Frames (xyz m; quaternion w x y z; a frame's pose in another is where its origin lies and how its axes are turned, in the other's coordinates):
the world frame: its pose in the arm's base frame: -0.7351 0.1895 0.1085 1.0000 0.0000 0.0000 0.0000
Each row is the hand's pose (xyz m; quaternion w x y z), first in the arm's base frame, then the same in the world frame.
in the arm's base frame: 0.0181 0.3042 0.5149 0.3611 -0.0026 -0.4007 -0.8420
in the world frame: 0.7532 0.1147 0.4064 0.3611 -0.0026 -0.4007 -0.8420
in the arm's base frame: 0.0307 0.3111 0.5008 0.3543 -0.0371 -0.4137 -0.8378
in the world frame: 0.7658 0.1216 0.3923 0.3543 -0.0371 -0.4137 -0.8378
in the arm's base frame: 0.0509 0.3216 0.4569 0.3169 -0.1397 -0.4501 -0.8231
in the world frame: 0.7860 0.1321 0.3484 0.3169 -0.1397 -0.4501 -0.8231
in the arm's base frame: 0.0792 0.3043 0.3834 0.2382 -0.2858 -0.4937 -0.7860
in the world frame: 0.8143 0.1148 0.2749 0.2382 -0.2858 -0.4937 -0.7860
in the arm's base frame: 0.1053 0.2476 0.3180 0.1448 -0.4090 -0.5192 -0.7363
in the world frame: 0.8404 0.0581 0.2095 0.1448 -0.4090 -0.5192 -0.7363
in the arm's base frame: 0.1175 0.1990 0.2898 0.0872 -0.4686 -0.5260 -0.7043
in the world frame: 0.8526 0.0095 0.1813 0.0872 -0.4686 -0.5260 -0.7043
